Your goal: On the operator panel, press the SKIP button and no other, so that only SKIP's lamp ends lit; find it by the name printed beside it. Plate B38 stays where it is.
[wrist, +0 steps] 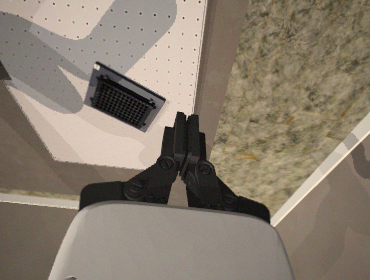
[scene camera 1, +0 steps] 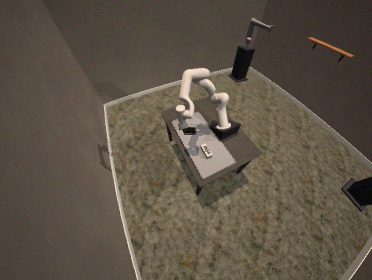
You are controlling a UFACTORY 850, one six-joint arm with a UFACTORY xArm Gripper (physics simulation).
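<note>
A small white box with dark marks on top, which looks like the operator panel, lies on the pale board; its printed names and lamps are too small to read in the scene view, and it does not show in the wrist view. A black gridded plate in a dark, flat holder, perhaps plate B38, lies on the board; no label is readable. My gripper is shut and empty. It is above the board's edge strip, beside the black plate and apart from it in the wrist view.
The pale perforated board lies on the dark brown table. The arm's black base block stands at the table's far side. The arm's shadow falls across the board. Another arm on a black pedestal stands away from the table.
</note>
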